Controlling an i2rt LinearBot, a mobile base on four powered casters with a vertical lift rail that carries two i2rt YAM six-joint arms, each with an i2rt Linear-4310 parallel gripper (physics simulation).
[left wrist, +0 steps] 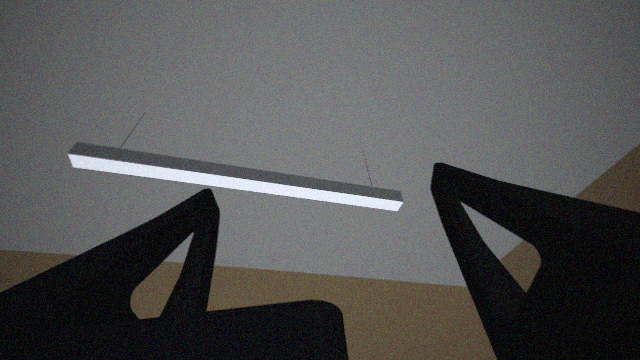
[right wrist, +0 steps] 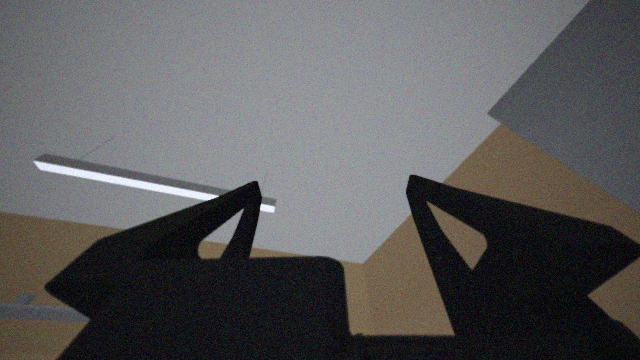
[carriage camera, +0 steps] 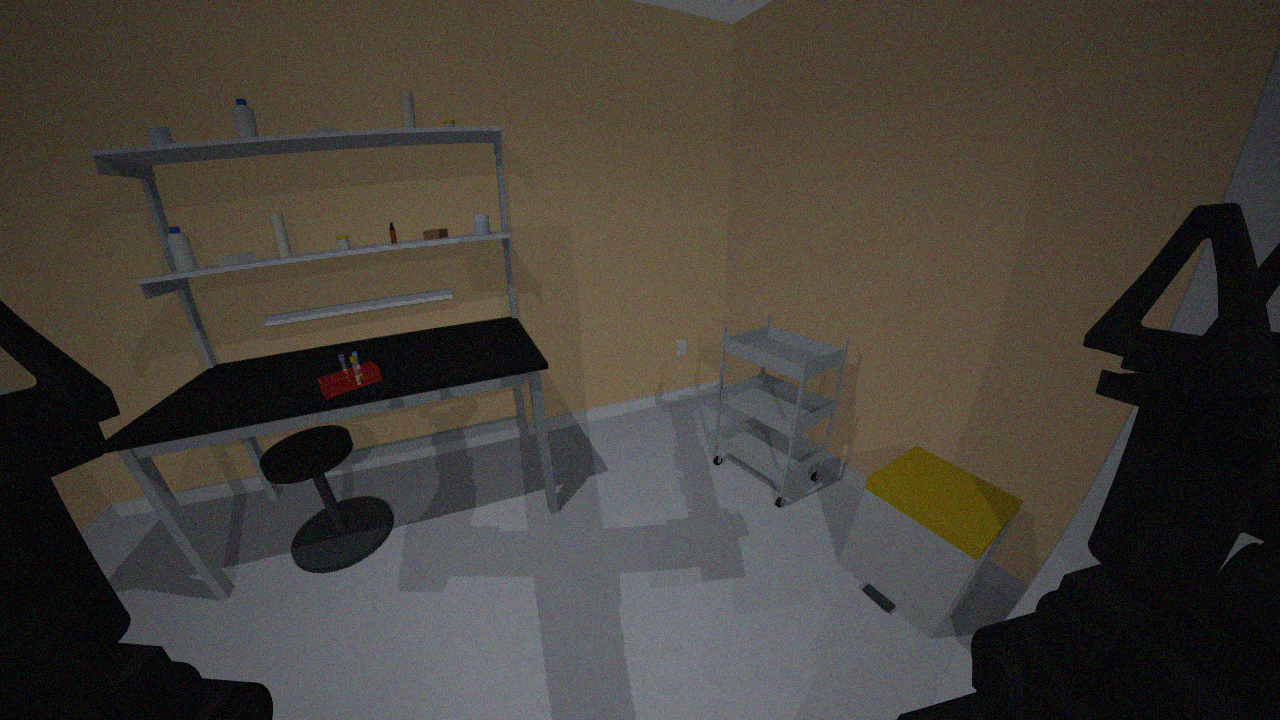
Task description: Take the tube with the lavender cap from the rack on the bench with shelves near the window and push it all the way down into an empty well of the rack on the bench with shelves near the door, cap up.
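Frame: origin at the left arm's base, x ahead, y left, z up, level; metres.
Seen in the pictures: left gripper, fingertip midpoint: (left wrist: 323,187); right gripper, fingertip midpoint: (right wrist: 332,186) (carriage camera: 1270,214).
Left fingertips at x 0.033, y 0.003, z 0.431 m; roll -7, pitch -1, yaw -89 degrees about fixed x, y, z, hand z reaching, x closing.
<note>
Pixels of each thing's top centre, then the offset from my left fingertips to it. Level surfaces: height alone.
- black-topped bench with shelves, its level: dz -0.563 m
- red rack, middle of its top: (carriage camera: 347,372) dx +1.106, dy +0.649, dz -0.506 m
- tube, middle of its top: (carriage camera: 340,354) dx +1.126, dy +0.673, dz -0.444 m
- black round stool, middle of its top: (carriage camera: 305,447) dx +1.134, dy +0.985, dz -0.842 m
- white bin with a yellow lid, middle of its top: (carriage camera: 942,491) dx +0.716, dy -1.406, dz -0.875 m
In the carriage camera a black-topped bench with shelves (carriage camera: 447,353) stands at the left; neither window nor door shows beside it. A red rack (carriage camera: 336,385) on it holds a few upright tubes. One tube (carriage camera: 341,359) has a lavender or purple cap; close to it are teal and orange caps. My left gripper (left wrist: 323,187) is open and empty, pointing up towards the ceiling, far from the rack. My right gripper (right wrist: 332,186) is also open and empty, pointing up. The other bench's rack does not show.
A black round stool (carriage camera: 307,454) stands in front of the bench. Bottles and small containers stand on the shelves (carriage camera: 304,143). To the right are a grey three-tier cart (carriage camera: 776,355) and a white bin with a yellow lid (carriage camera: 944,501). A hanging lamp (left wrist: 235,180) (right wrist: 130,182) shows overhead.
</note>
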